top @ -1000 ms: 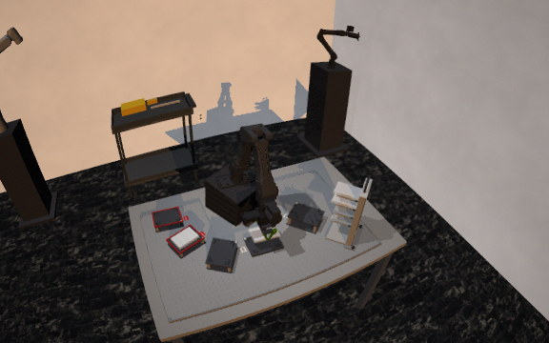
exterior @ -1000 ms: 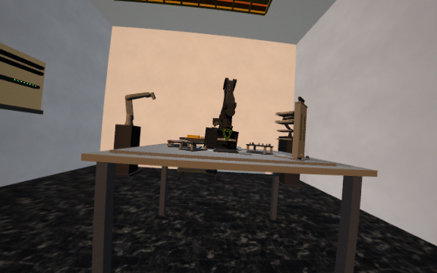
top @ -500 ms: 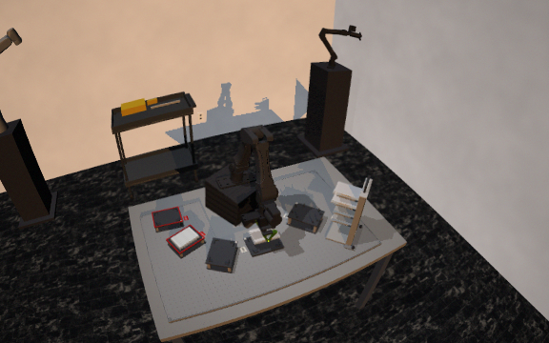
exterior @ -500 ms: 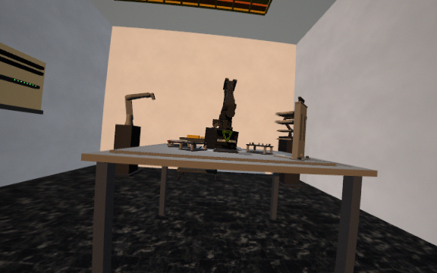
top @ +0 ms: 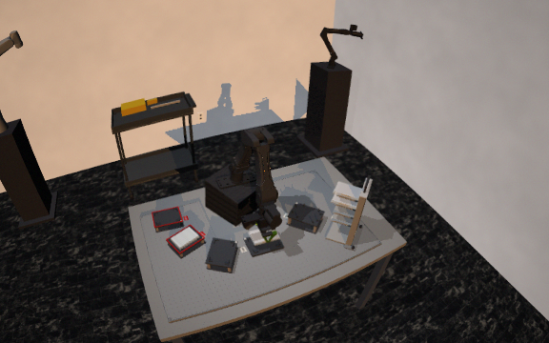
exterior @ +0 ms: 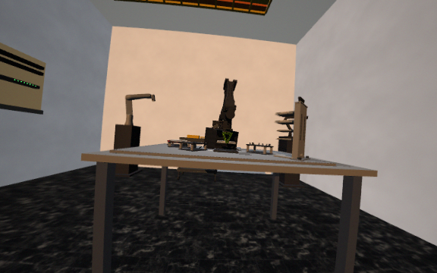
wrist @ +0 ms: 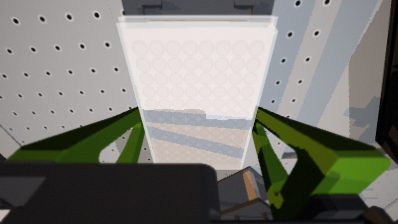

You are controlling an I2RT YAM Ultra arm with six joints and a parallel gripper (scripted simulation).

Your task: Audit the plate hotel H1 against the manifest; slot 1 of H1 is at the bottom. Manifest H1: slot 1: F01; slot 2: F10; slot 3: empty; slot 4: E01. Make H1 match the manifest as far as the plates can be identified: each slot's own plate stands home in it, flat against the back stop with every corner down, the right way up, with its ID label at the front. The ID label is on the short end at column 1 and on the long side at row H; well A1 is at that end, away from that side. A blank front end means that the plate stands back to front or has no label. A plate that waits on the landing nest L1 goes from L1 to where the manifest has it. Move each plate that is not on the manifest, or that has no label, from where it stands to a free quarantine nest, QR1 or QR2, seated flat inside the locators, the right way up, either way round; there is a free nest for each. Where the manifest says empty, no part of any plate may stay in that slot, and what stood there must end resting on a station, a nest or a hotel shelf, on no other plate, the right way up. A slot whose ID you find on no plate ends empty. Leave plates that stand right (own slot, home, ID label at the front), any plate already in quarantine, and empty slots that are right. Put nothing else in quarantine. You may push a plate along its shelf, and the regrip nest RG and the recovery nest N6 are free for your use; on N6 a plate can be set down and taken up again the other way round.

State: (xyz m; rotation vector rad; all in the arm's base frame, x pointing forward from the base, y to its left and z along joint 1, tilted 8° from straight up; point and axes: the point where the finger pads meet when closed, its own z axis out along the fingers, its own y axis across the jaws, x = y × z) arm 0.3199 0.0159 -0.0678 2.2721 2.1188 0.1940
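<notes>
Right now the N6 tag is 11 cm to the right of my hand, 7 cm below it and 1 cm behind it. Also, from my hand: white plate (right at my hand); dark regrip nest (26 cm to the left, 5 cm behind, 1 cm below); RG tag (19 cm to the left, 13 cm behind, 7 cm below).
</notes>
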